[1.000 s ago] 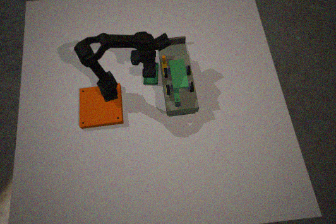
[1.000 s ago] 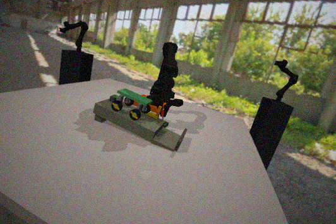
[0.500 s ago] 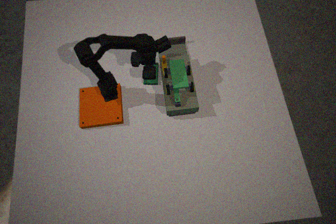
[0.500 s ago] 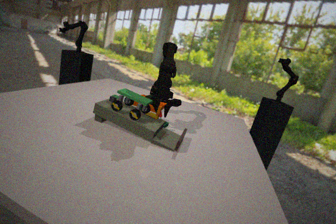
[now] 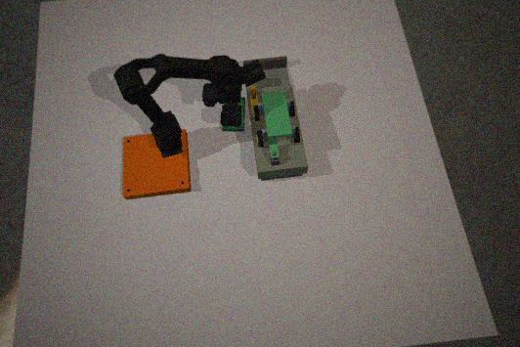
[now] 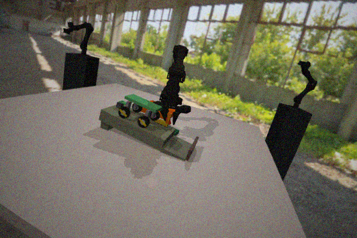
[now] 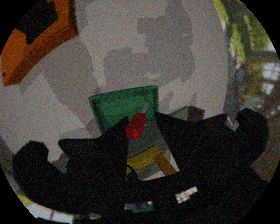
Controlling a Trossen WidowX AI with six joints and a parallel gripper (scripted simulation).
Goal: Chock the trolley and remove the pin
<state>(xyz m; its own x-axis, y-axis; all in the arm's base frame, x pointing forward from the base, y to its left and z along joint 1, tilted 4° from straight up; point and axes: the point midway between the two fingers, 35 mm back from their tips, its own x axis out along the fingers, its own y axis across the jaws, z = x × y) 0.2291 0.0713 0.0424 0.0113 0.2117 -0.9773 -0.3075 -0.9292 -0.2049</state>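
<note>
My gripper tip is now right at the red-headed stop pin. The rest, counted from my gripper tip: yellow chock: 6 cm ahead, 3 cm to the right, 3 cm above; then grey-green ramp: 13 cm to the right, 10 cm ahead; then green tray: 6 cm below, 1 cm to the right, 1 cm behind.
</note>
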